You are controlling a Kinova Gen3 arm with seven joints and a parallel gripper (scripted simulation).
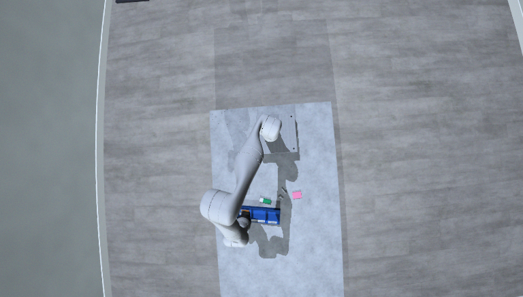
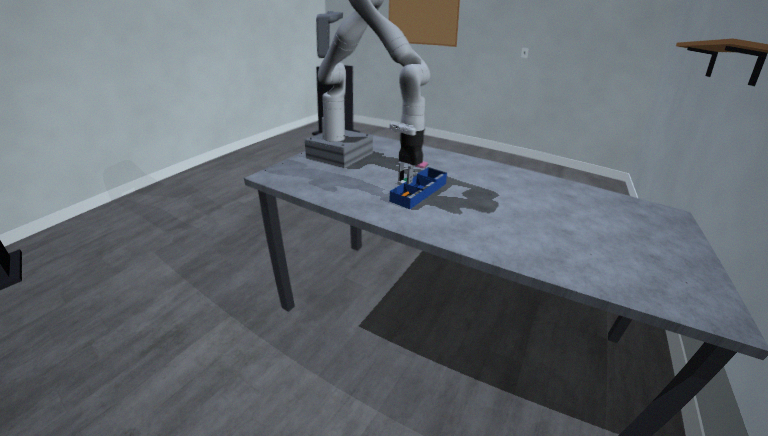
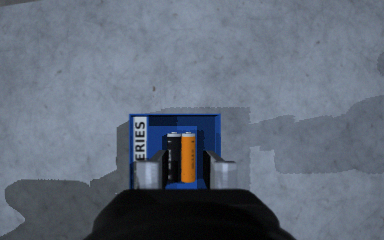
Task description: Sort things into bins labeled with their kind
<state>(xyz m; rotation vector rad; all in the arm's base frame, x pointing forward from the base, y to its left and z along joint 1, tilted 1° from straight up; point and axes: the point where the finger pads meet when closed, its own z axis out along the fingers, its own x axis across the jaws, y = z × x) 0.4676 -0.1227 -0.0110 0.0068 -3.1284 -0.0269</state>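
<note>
The grey rod is 23 cm to the left of my hand, 14 cm behind it and 8 cm below it. Round my hand: grey block (21 cm to the left, 10 cm behind, 8 cm below); black battery (7 cm below, 1 cm ahead); orange battery (7 cm below).
</note>
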